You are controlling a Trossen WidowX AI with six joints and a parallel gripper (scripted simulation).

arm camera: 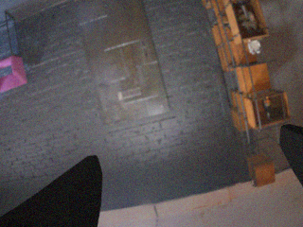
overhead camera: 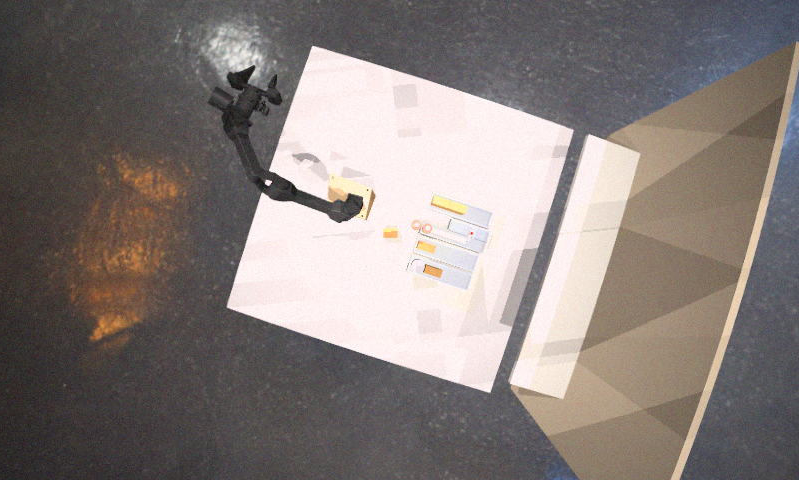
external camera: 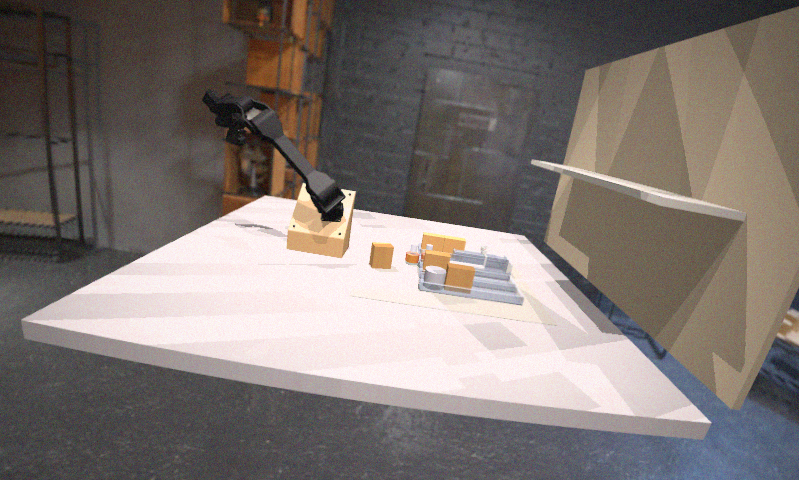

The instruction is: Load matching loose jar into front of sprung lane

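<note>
The brown box is 580 mm ahead of my gripper tip, 440 mm to the right of it and 300 mm below it.
</note>
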